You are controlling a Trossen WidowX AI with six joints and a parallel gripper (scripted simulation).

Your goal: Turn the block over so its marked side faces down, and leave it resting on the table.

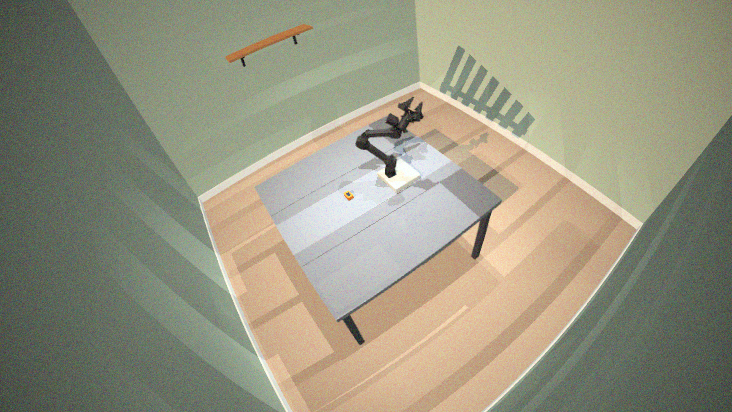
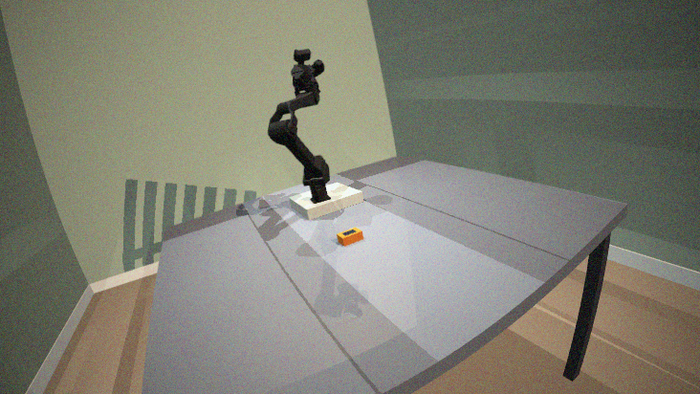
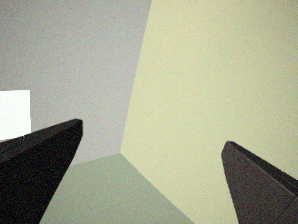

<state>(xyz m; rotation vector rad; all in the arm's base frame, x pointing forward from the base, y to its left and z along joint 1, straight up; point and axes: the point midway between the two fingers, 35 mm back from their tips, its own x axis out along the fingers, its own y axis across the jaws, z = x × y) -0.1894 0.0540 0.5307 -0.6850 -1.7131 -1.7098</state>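
My gripper tip is 58 cm above the orange block, 54 cm short of it and 5 cm to the left of it.
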